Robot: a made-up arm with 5 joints.
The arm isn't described. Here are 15 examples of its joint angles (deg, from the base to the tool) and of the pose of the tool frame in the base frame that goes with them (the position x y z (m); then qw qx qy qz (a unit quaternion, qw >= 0)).
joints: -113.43 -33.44 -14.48 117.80 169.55
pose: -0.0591 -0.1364 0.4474 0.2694 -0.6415 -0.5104 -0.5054
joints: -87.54 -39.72 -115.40 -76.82 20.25
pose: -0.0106 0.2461 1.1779 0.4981 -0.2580 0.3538 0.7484
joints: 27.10 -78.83 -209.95 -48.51 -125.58
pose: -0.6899 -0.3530 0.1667 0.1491 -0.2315 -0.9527 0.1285
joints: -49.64 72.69 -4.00 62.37 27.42
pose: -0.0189 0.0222 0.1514 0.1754 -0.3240 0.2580 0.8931
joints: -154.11 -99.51 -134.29 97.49 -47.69
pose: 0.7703 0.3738 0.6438 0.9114 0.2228 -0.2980 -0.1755
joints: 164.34 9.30 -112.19 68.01 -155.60
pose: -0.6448 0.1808 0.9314 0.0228 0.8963 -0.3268 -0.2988
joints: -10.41 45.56 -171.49 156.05 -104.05
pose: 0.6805 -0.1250 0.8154 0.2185 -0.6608 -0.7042 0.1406
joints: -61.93 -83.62 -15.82 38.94 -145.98
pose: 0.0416 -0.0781 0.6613 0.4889 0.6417 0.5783 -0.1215
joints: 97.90 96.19 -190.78 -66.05 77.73
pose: -0.1137 0.8192 0.4514 0.9850 -0.1655 -0.0294 -0.0376
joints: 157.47 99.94 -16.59 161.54 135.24
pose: -0.0579 0.0240 0.1361 0.4676 -0.5264 -0.1034 0.7025
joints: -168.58 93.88 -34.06 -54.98 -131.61
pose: -0.1790 -0.0362 -0.1748 0.0211 -0.9476 0.3168 -0.0366
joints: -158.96 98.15 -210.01 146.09 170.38
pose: -0.7551 -0.2905 0.3296 0.0293 -0.9217 -0.2527 -0.2928
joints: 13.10 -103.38 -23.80 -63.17 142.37
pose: -0.2528 -0.0588 0.7375 0.9732 0.0386 -0.0815 -0.2116
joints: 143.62 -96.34 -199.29 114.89 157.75
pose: 0.7086 -0.5221 0.1904 0.4896 0.0064 -0.0008 0.8719
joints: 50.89 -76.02 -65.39 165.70 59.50
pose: -0.1234 -0.1518 0.8200 0.1728 0.9749 -0.0734 -0.1201
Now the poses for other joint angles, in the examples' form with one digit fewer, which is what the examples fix.
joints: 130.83 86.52 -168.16 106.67 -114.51
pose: -0.605 0.701 0.204 0.031 -0.527 0.822 -0.215
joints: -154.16 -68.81 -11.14 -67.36 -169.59
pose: -0.039 -0.019 0.721 0.299 0.279 0.038 -0.912
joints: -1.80 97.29 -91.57 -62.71 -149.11
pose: 0.607 -0.019 -0.232 0.462 0.247 0.843 0.120
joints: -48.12 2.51 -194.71 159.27 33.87
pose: 0.018 -0.020 1.154 0.035 0.724 -0.629 0.281
